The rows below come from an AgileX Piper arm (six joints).
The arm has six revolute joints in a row. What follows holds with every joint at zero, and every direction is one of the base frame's.
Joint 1 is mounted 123 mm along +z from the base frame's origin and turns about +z.
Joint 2 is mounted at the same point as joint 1 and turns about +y.
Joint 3 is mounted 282.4 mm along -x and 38.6 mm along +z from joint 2 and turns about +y.
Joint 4 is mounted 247.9 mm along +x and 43.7 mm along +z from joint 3 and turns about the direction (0.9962, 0, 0.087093).
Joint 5 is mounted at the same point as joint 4 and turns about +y.
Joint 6 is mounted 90.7 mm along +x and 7.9 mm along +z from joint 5 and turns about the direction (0.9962, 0, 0.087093).
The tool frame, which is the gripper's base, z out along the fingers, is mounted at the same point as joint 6; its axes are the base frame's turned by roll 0, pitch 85 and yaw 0 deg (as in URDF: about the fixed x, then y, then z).
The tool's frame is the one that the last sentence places.
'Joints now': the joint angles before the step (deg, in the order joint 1, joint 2, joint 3, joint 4, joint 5, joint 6). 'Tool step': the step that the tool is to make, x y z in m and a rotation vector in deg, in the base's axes. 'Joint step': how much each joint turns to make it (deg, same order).
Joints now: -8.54 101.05 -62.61 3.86 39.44 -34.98
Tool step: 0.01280 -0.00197 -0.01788 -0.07 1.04 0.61
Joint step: 0.00 4.32 -1.78 0.06 -1.49 -0.76
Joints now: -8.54 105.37 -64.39 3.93 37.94 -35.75
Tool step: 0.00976 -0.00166 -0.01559 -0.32 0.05 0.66
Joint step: 0.00 3.38 -1.10 -0.01 -2.25 -0.81
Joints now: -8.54 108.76 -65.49 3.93 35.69 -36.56
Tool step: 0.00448 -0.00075 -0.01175 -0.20 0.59 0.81
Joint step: 0.00 2.22 -0.46 0.02 -1.17 -0.92
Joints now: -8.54 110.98 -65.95 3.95 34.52 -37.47
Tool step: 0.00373 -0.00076 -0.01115 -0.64 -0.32 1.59
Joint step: 0.00 1.88 0.00 -0.01 -2.23 -1.76
